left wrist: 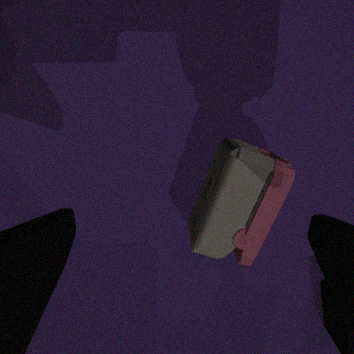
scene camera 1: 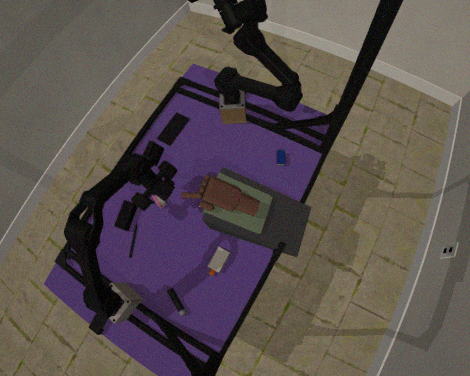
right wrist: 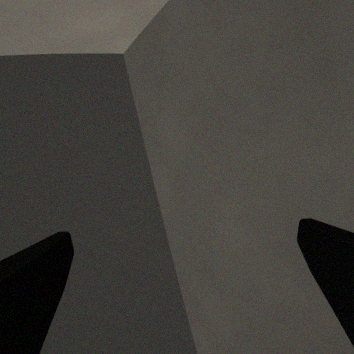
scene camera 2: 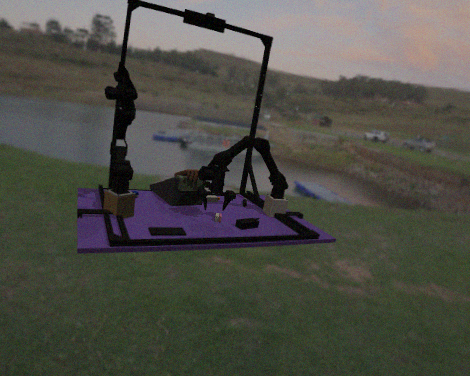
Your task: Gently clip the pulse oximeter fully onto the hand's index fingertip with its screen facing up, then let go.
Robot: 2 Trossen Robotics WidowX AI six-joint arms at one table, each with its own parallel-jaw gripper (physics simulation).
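Pixels of known places: left gripper, fingertip midpoint: (left wrist: 194,223) (scene camera 2: 214,210); right gripper, fingertip midpoint: (right wrist: 186,236) (scene camera 2: 123,67); left arm's base, origin of the base link: (scene camera 1: 112,302) (scene camera 2: 277,197); right arm's base, origin of the base link: (scene camera 1: 232,97) (scene camera 2: 120,191).
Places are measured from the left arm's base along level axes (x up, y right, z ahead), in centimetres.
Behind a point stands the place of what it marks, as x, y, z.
The pulse oximeter (scene camera 1: 159,201) {-7.4, -12.8, 37.5} (scene camera 2: 218,217) {-8.0, -16.5, 38.8} (left wrist: 232,200) {-7.4, -13.2, 38.6}, pale grey with a pink half, lies on its side on the purple mat. My left gripper (scene camera 2: 215,204) {-5.5, -13.3, 40.5} (left wrist: 194,223) {-5.5, -13.3, 40.5} is open above it; in the left wrist view the oximeter lies between the fingertips, nearer the right one, slanting. The brown hand (scene camera 1: 223,194) {8.3, 10.3, 51.0} (scene camera 2: 189,174) {8.2, 1.7, 52.1} rests on a green pad (scene camera 1: 265,212) {-0.5, 23.0, 55.6} on a dark wedge; its extended index finger (scene camera 1: 191,195) points left in scene camera 1. My right gripper (right wrist: 186,236) {54.3, -20.1, 90.2} is open and empty, raised far from the hand and facing a plain grey wall.
On the mat (scene camera 1: 185,260) {-10.5, 8.6, 26.2} are a blue block (scene camera 1: 281,157) {-7.3, 15.2, 78.5}, a white box (scene camera 1: 219,259) {-7.7, 18.8, 34.1} with an orange end, a dark slab (scene camera 1: 173,128) {-9.7, -30.9, 65.6}, a black block (scene camera 1: 125,215) {-7.1, -20.5, 25.0}, a thin black stick (scene camera 1: 133,241) {-9.7, -12.2, 19.1} and a dark cylinder (scene camera 1: 175,300) {-8.0, 15.1, 13.1}. Black frame bars border the mat.
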